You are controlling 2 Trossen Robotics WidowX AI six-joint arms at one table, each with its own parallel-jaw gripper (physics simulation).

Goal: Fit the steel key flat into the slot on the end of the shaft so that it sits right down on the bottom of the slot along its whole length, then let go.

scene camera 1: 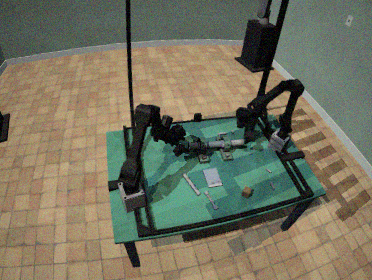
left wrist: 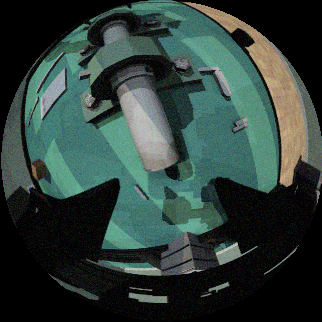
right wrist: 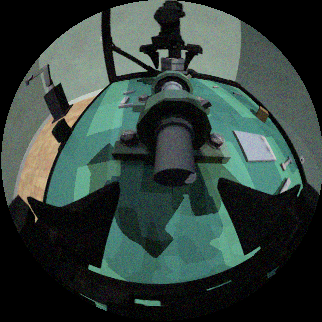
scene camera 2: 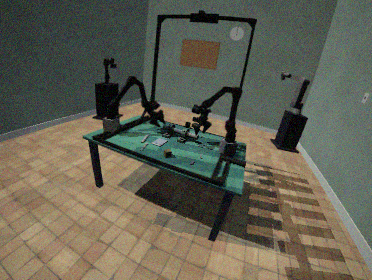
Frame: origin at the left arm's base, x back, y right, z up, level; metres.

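Seen in the pictures: left gripper, fingertip midpoint: (left wrist: 168, 183) (right wrist: 170, 68) (scene camera 2: 199, 134); right gripper, fingertip midpoint: (scene camera 1: 187, 145) (right wrist: 170, 185) (scene camera 2: 163, 125); left arm's base, link origin: (scene camera 1: 282, 135) (right wrist: 173, 57) (scene camera 2: 229, 140); right arm's base, link origin: (scene camera 1: 130, 188) (scene camera 2: 111, 118).
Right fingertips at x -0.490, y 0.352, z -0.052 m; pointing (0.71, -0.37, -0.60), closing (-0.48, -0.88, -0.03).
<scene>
Offsets run from my right fingertips to a thing's top centre.
A thick round steel shaft {dx +0.146, dy -0.101, dz +0.017 m} (scene camera 1: 231, 144) (left wrist: 147, 125) (right wrist: 174, 150) lies level in two green bearing blocks (left wrist: 127, 55) (right wrist: 175, 107). A slot cannot be made out on it. A small steel bar {dx +0.297, dy -0.267, dz -0.050 m} (left wrist: 141, 192) lies on the table past the pale shaft end; two short bars {dx +0.361, dy -0.072, dz -0.050 m} (left wrist: 240, 125) lie together at the right in the left wrist view. Which is the key cannot be told. My left gripper (scene camera 2: 201, 128) (left wrist: 168, 183) is open and empty, near and above the pale shaft end. My right gripper (scene camera 2: 159, 121) (right wrist: 170, 185) is open and empty by the dark shaft end.
A white plate {dx -0.023, dy -0.230, dz -0.050 m} (scene camera 1: 212, 177) (left wrist: 53, 93) (right wrist: 255, 146), a long pale bar {dx -0.143, dy -0.188, dz -0.046 m} (scene camera 1: 191, 184), a wrench-like tool {dx -0.136, dy -0.326, dz -0.049 m} (scene camera 1: 211, 200) and a brown block {dx +0.033, dy -0.426, dz -0.016 m} (scene camera 1: 247, 191) (scene camera 2: 167, 153) lie on the green table. A bent tool {dx +0.289, dy -0.037, dz -0.046 m} (left wrist: 223, 83) lies beside the bearing block. Dark rails run along the table edges.
</scene>
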